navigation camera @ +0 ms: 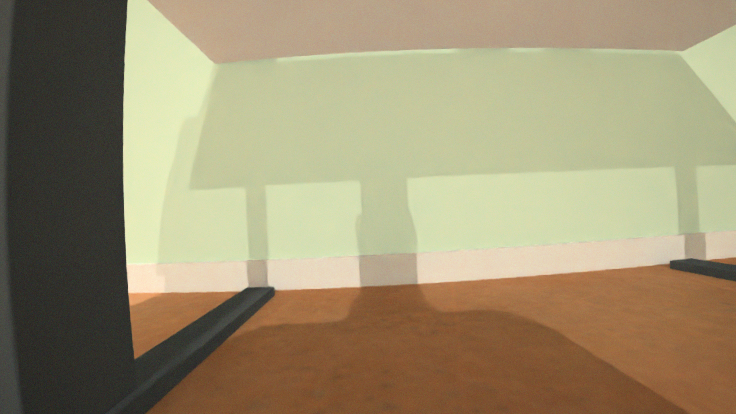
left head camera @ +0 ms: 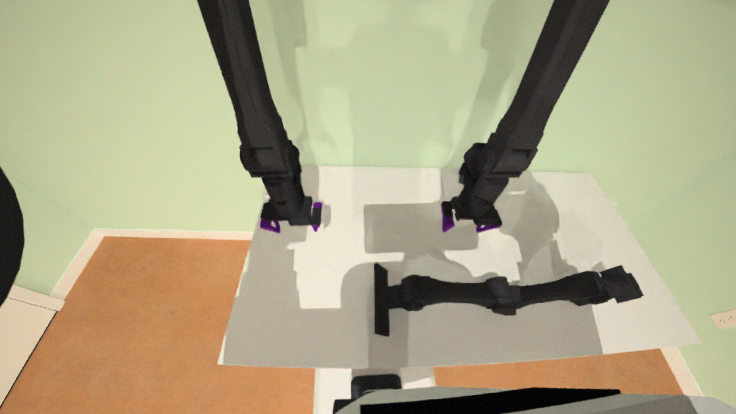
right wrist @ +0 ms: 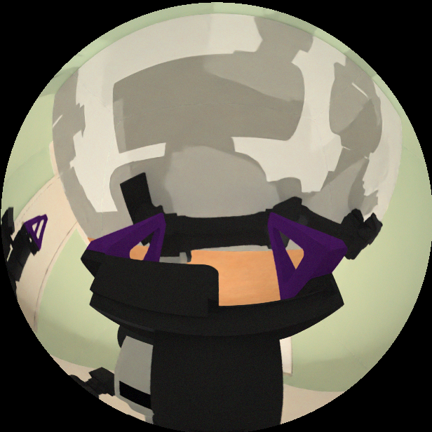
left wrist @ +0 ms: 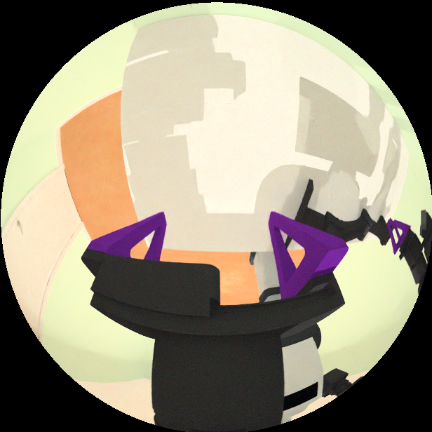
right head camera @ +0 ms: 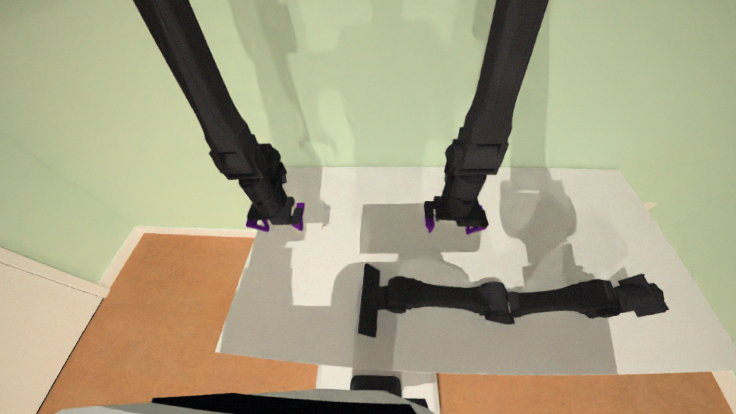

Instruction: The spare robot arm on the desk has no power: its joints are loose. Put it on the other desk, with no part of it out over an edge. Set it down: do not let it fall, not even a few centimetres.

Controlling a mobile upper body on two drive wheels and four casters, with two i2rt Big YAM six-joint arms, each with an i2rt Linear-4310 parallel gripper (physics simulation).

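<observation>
The black spare arm [left head camera: 452, 292] [right head camera: 437, 298] [left wrist: 345, 225] [right wrist: 220, 230] lies stretched out across the white desk [left head camera: 308, 334] [right head camera: 288, 329] [left wrist: 235, 165] [right wrist: 200, 185]. Its flat base plate is at the left, its wrist end near the desk's right edge. My left gripper [left head camera: 293, 225] [right head camera: 278, 225] [left wrist: 217, 217] is open and empty, over the desk's left part, beyond the base plate. My right gripper [left head camera: 467, 226] [right head camera: 452, 227] [right wrist: 216, 218] is open and empty, above the desk, beyond the spare arm's first long link. The other desk does not show clearly in any view.
A green wall [left head camera: 401, 102] [right head camera: 401, 102] stands behind the desk. My own base and column show at the bottom of the head views. In the navigation camera, a dark desk leg [navigation camera: 66, 205] stands close at the left, with a foot bar [navigation camera: 205, 334] along the floor [navigation camera: 463, 360].
</observation>
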